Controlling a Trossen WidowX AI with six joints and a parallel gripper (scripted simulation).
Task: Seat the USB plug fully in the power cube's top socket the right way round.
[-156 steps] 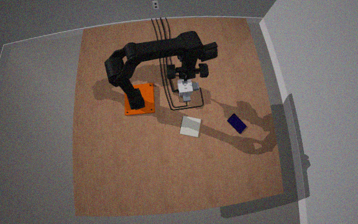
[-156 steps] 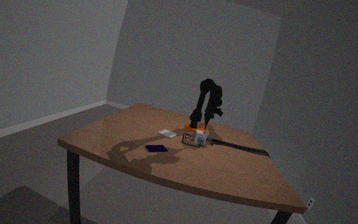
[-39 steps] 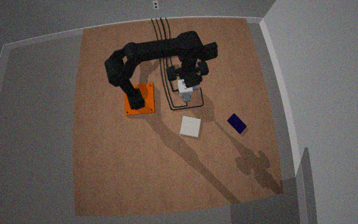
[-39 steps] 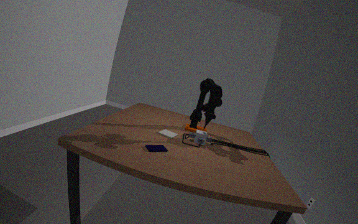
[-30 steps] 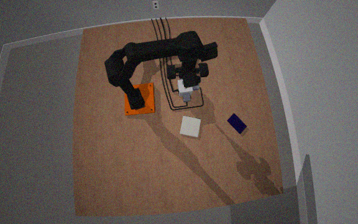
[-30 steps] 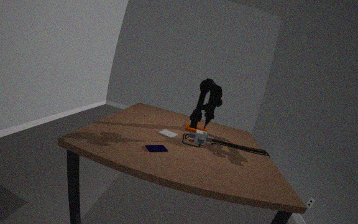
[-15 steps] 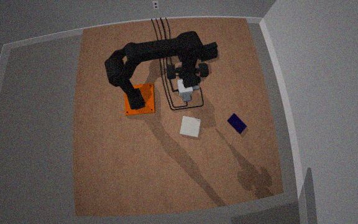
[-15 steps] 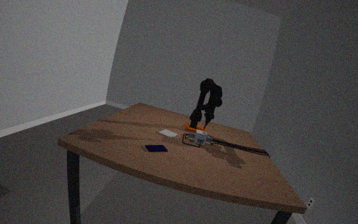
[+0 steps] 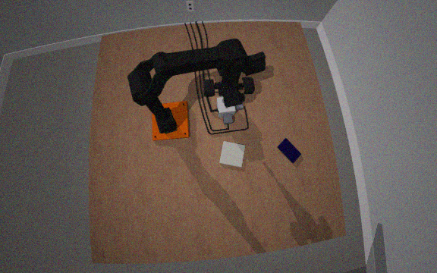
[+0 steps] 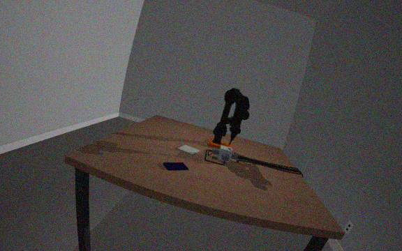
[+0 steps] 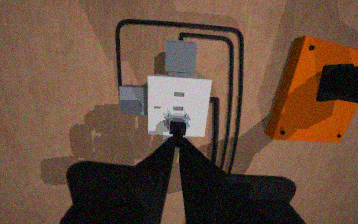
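Right now my gripper tip is 2 cm above the dark USB plug. Round my gripper tip: flat white block (4 cm behind, 24 cm to the right, 13 cm below); then dark blue block (24 cm ahead, 31 cm to the right, 13 cm below).
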